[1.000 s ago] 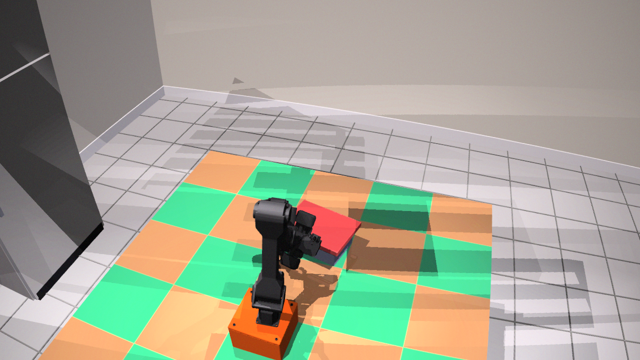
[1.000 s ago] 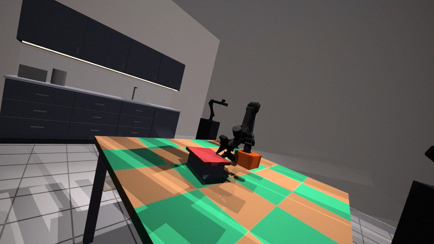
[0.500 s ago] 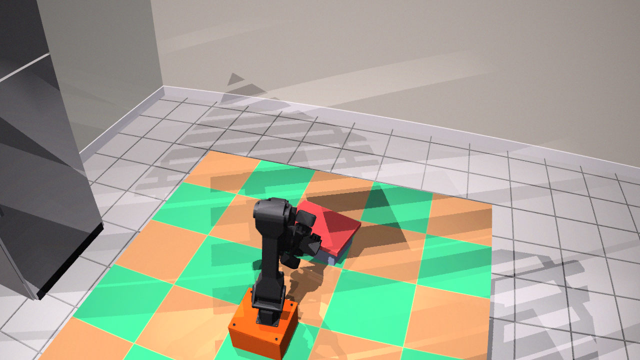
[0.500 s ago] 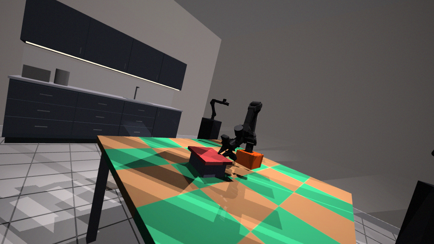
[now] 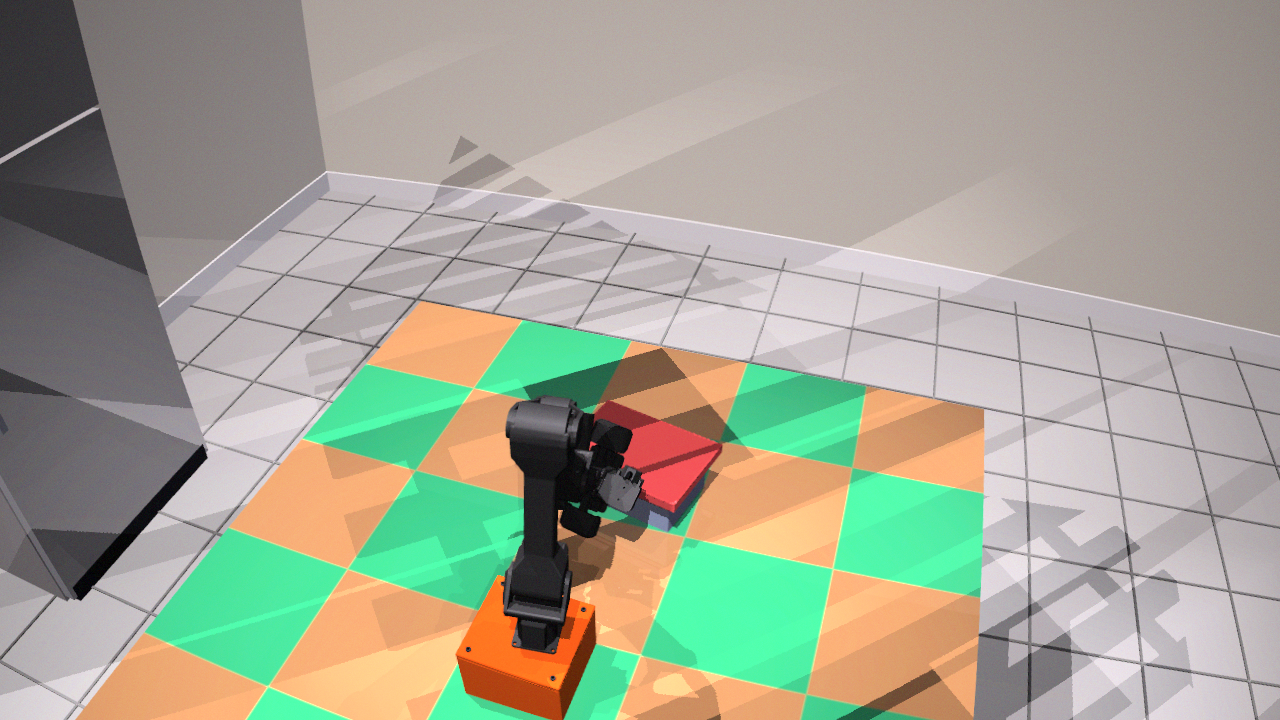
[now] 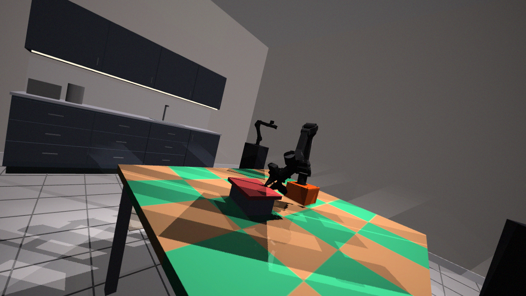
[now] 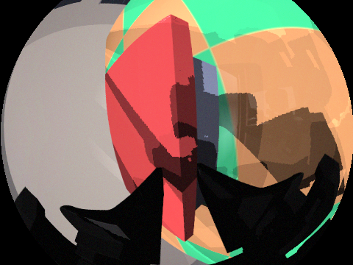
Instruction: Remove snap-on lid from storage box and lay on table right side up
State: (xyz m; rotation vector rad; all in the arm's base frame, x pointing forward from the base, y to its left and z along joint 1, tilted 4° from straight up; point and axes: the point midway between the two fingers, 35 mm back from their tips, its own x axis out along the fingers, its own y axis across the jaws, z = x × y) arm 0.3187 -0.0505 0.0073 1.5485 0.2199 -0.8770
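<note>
Now: gripper tip 7 cm short of the red lid and 3 cm to the left of it. Round my gripper tip: storage box 7 cm ahead, 4 cm below, 3 cm to the right.
</note>
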